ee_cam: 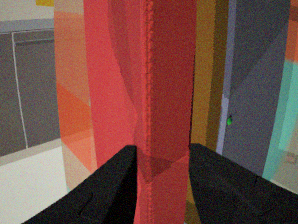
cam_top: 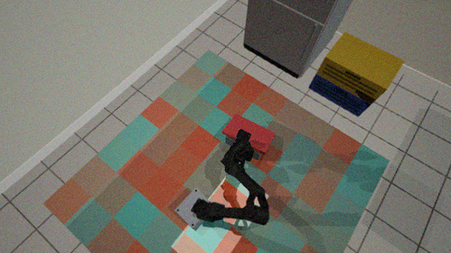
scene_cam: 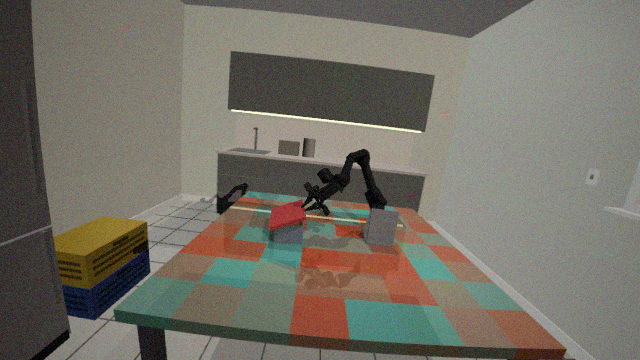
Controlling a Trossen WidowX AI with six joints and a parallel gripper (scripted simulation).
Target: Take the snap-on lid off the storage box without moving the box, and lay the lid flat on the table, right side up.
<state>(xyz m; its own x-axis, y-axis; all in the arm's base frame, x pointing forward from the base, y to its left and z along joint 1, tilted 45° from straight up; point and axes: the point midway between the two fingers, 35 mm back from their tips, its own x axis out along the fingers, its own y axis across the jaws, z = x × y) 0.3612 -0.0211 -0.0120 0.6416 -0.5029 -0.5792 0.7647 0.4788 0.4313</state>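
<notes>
The lid is 7 cm ahead of my gripper tip and 3 cm below it. From my gripper tip the other things lie so: storage box: 9 cm below, 6 cm ahead.
</notes>
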